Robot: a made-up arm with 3 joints. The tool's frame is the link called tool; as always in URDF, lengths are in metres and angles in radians. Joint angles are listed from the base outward.
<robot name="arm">
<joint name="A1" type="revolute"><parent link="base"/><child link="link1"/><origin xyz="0 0 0.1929"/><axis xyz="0 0 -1"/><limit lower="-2.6" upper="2.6"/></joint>
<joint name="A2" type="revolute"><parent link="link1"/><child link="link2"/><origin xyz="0.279 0.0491 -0.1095"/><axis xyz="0 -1 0"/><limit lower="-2.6" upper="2.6"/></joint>
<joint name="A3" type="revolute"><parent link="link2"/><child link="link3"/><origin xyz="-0.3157 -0.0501 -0.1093"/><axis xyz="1 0 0"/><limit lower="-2.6" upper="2.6"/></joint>
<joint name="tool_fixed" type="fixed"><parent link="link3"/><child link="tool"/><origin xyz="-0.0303 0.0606 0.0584"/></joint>
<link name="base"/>
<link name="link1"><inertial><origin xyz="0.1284 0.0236 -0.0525"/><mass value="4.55"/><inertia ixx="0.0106" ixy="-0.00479" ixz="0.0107" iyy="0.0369" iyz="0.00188" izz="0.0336"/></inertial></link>
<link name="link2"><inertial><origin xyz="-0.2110 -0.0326 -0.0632"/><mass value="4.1"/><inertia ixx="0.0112" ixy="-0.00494" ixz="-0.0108" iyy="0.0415" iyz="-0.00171" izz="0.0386"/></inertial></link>
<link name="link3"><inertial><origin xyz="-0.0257 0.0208 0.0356"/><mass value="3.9"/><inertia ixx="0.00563" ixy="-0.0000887" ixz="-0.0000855" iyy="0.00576" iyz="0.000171" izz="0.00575"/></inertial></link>
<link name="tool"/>
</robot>
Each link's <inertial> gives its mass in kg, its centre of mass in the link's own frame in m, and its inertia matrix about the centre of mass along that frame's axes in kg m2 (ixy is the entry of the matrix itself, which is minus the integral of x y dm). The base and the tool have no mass. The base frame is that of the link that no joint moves.
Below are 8 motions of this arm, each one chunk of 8 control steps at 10 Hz.
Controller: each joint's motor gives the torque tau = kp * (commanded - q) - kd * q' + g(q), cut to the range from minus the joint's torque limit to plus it. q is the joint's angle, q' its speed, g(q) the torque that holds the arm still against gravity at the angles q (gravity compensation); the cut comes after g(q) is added. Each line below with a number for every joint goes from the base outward.
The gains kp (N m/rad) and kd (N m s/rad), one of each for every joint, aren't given. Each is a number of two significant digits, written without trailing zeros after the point. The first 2 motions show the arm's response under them.
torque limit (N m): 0.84 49 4.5
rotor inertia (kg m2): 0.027 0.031 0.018
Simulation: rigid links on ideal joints. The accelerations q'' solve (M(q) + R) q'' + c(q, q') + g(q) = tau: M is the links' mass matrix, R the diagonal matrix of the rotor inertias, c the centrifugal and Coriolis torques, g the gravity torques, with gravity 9.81 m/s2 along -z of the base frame. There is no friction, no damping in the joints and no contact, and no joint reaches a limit. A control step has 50 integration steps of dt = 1/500 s. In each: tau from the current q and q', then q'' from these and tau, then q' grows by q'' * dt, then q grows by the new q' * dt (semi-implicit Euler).
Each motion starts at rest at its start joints. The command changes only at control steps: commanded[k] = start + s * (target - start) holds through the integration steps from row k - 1 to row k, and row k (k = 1, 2, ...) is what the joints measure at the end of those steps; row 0 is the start. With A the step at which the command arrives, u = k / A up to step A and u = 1 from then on. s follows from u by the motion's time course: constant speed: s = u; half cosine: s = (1 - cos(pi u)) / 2; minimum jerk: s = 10 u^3 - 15 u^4 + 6 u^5; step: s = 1 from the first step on.
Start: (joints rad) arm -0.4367 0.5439 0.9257
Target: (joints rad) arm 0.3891 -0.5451 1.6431
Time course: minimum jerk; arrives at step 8
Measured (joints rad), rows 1 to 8:
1: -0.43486 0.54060 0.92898
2: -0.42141 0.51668 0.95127
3: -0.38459 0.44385 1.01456
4: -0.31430 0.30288 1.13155
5: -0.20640 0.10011 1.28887
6: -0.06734 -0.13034 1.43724
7: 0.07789 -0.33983 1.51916
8: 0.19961 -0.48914 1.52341
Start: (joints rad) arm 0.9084 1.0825 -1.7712
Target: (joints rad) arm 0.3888 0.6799 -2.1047
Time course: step
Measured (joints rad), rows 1 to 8:
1: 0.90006 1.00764 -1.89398
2: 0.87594 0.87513 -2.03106
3: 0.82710 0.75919 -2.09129
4: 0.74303 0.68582 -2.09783
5: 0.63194 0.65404 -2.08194
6: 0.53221 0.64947 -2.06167
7: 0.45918 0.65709 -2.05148
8: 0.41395 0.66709 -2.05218
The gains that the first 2 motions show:
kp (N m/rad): 9.9 37 1.3
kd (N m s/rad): 2.7 6.4 0.34
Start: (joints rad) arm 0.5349 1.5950 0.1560
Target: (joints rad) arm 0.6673 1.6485 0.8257
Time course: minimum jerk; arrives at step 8
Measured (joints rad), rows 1 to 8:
1: 0.53492 1.59519 0.15768
2: 0.53516 1.59653 0.16959
3: 0.53636 1.60043 0.20474
4: 0.53986 1.60760 0.27150
5: 0.54716 1.61741 0.36739
6: 0.55929 1.62820 0.47923
7: 0.57630 1.63805 0.58813
8: 0.59708 1.64547 0.67772

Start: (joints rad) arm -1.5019 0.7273 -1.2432
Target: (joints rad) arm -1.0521 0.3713 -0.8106
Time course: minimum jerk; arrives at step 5
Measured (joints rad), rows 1 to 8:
1: -1.49826 0.72341 -1.24310
2: -1.47647 0.69921 -1.23877
3: -1.42260 0.63843 -1.21422
4: -1.33195 0.54788 -1.15065
5: -1.23439 0.45797 -1.04878
6: -1.16098 0.39322 -0.93410
7: -1.11510 0.35812 -0.83878
8: -1.08841 0.34594 -0.77992

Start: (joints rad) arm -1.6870 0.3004 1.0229
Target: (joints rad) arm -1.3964 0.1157 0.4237
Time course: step
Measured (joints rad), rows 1 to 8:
1: -1.67026 0.26780 0.95307
2: -1.61758 0.20595 0.81576
3: -1.54751 0.14970 0.67679
4: -1.48885 0.11387 0.56570
5: -1.44820 0.09876 0.49130
6: -1.42303 0.09769 0.44844
7: -1.40877 0.10306 0.42708
8: -1.40135 0.10945 0.41826

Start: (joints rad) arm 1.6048 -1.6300 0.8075
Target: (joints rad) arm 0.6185 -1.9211 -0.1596
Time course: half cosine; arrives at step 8
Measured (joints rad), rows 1 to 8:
1: 1.60217 -1.63201 0.80506
2: 1.59097 -1.64145 0.78976
3: 1.56838 -1.66403 0.74348
4: 1.53677 -1.70219 0.65462
5: 1.49790 -1.75361 0.52684
6: 1.45263 -1.81153 0.37624
7: 1.40082 -1.86646 0.22690
8: 1.34164 -1.90877 0.10405

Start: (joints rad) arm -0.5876 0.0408 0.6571
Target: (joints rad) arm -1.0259 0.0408 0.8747
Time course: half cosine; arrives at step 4
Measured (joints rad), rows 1 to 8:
1: -0.59747 0.04079 0.65987
2: -0.63174 0.04071 0.67484
3: -0.70004 0.04051 0.70792
4: -0.79373 0.04023 0.75317
5: -0.87902 0.04003 0.80037
6: -0.94062 0.04015 0.83852
7: -0.98001 0.04054 0.86371
8: -1.00309 0.04095 0.87735

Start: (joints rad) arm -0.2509 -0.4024 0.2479
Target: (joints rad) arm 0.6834 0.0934 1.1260
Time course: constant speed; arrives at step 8
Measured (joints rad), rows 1 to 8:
1: -0.23331 -0.39048 0.27124
2: -0.18688 -0.35752 0.32703
3: -0.11415 -0.30673 0.40524
4: -0.02203 -0.24512 0.49586
5: 0.08231 -0.17897 0.59292
6: 0.19352 -0.11230 0.69359
7: 0.30826 -0.04693 0.79658
8: 0.42464 0.01682 0.90109

